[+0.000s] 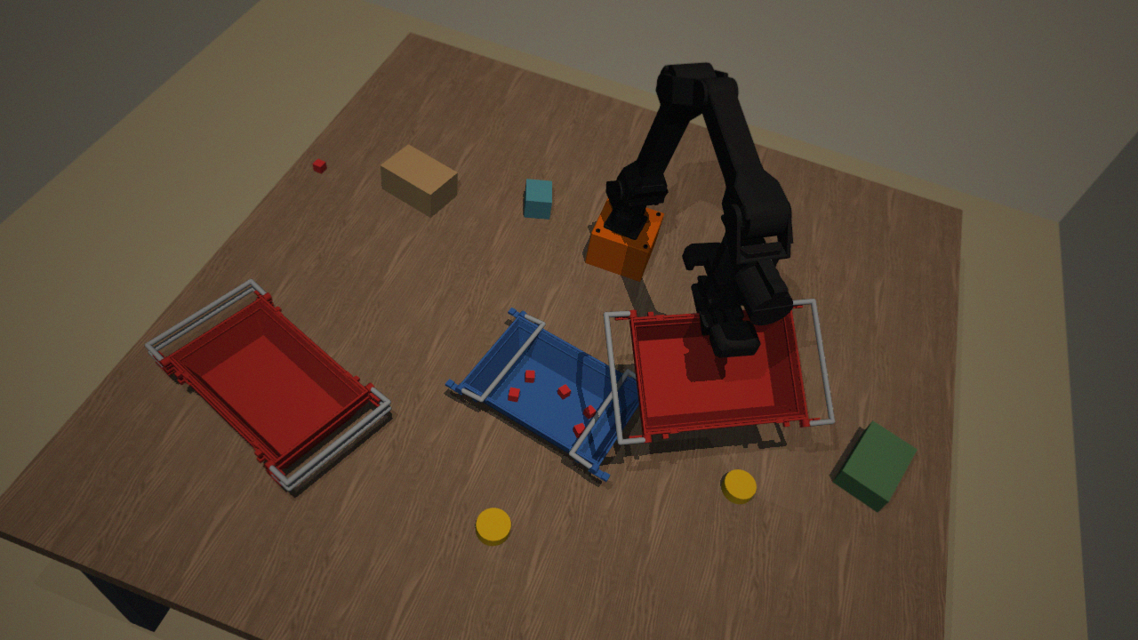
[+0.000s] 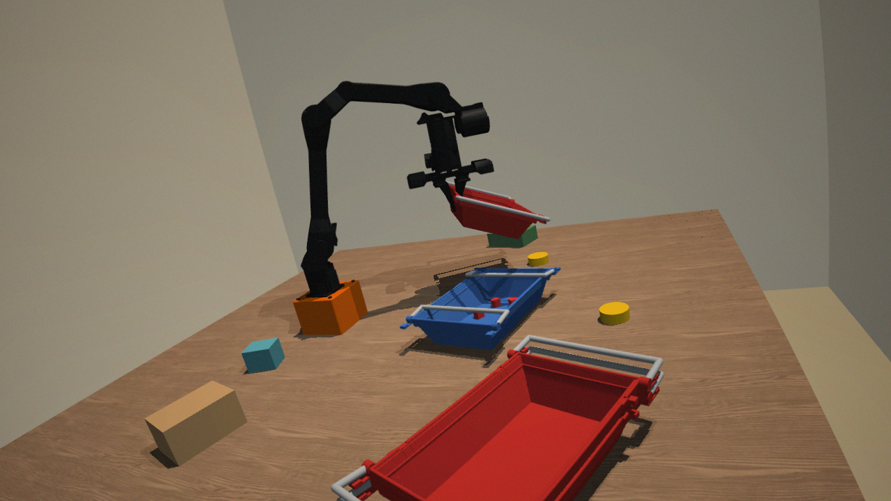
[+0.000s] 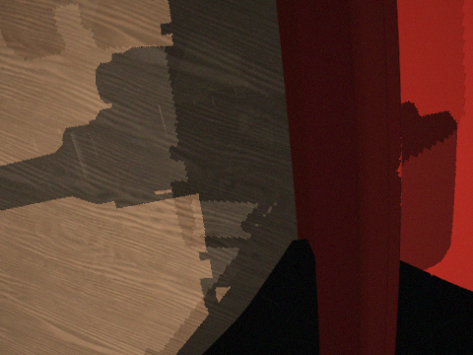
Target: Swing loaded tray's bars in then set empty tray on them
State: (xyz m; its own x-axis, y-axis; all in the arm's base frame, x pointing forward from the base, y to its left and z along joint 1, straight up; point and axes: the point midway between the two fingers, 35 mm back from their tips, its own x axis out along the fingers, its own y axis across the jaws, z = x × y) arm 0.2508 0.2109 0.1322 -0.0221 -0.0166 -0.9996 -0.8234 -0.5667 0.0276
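Right now the red tray is 6 cm ahead of my gripper tip and 4 cm to the left of it. Round my gripper tip: teal cube (28 cm behind, 39 cm to the right, 16 cm below); then green box (2 cm behind, 33 cm to the left, 16 cm below); then tan box (19 cm behind, 61 cm to the right, 15 cm below).
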